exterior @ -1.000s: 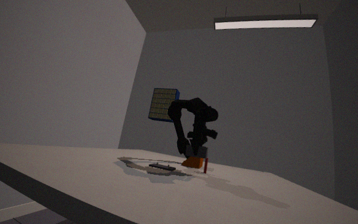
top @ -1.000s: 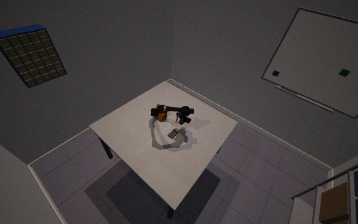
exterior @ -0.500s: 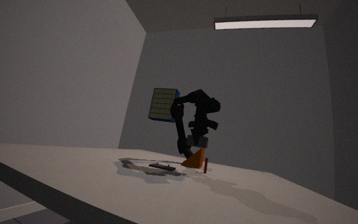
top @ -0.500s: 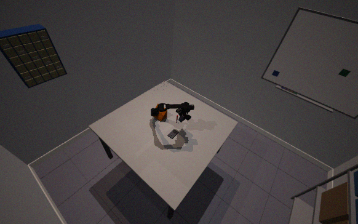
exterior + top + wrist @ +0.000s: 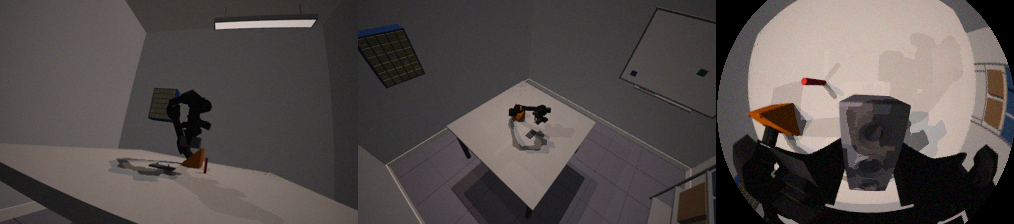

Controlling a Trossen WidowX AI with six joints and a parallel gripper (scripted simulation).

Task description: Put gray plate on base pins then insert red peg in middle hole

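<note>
My gripper tip is now 120 mm past the red peg, 80 mm to the right of it and 90 mm above it. From my gripper tip the other things lie so: dark block: 30 mm above.
</note>
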